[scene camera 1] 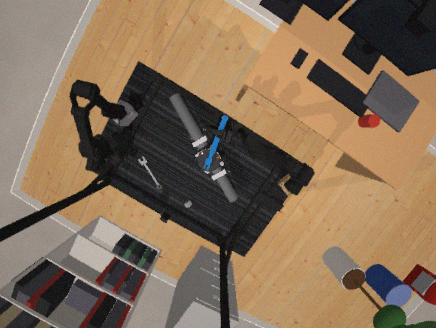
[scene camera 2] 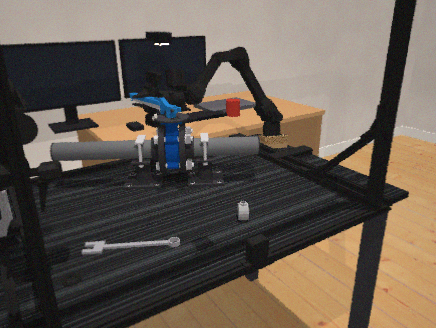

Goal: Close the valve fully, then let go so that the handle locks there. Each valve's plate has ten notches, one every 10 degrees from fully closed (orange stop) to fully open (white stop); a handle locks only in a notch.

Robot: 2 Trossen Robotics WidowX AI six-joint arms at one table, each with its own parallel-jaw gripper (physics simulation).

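Places are measured from the left arm's base along level axes (x back, y left, z down), in centimetres.
Pixels of known places: left gripper, fingertip midpoint: (scene camera 1: 114,151); right gripper, fingertip midpoint: (scene camera 1: 209,129) (scene camera 2: 132,100); left arm's base, origin of the base link: (scene camera 1: 119,112); right arm's base, origin of the base link: (scene camera 1: 289,185) (scene camera 2: 272,135).
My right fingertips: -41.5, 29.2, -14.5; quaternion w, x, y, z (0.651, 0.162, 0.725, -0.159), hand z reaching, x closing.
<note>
For each thing: its top centre in the pictures, then the offset to it from my right fingertips, as dx, dy, dz. "spot": a spot on its surface instead. Level surfaces: height alone.
- valve, surface spot: (scene camera 2: 171,146) spot: -9.4, -15.4, +12.1
- grey pipe, middle of its top: (scene camera 2: 103,141) (scene camera 1: 188,121) +10.9, -5.4, +11.3
- wrench, middle of its top: (scene camera 2: 132,242) (scene camera 1: 150,173) +7.3, -46.0, +24.7
- small white block, middle of its top: (scene camera 2: 243,202) (scene camera 1: 187,205) -22.9, -42.6, +20.8
- black table, its level: dz +25.9
The valve (scene camera 1: 201,160) (scene camera 2: 171,146) sits in a grey pipe (scene camera 1: 186,116) (scene camera 2: 95,150) on the black table. Its blue handle (scene camera 1: 213,148) (scene camera 2: 155,102) points obliquely away from the pipe's line, toward the desk side. A small orange spot shows beside the handle's hub in scene camera 1; the notches are too small to tell. My right gripper (scene camera 1: 221,131) (scene camera 2: 148,93) is at the outer part of the handle, its fingers partly open; dark parts hide the contact, and no grip shows. My left gripper (scene camera 1: 129,115) is open and empty, away from the valve near the table's left end.
A wrench (scene camera 1: 150,173) (scene camera 2: 137,244) and a small white block (scene camera 1: 188,204) (scene camera 2: 243,211) lie on the black table (scene camera 1: 172,192) (scene camera 2: 200,270). Frame posts (scene camera 1: 224,285) (scene camera 2: 390,115) rise at its edge. A desk with monitors and a red cup (scene camera 1: 369,121) (scene camera 2: 233,107) stands behind the valve.
</note>
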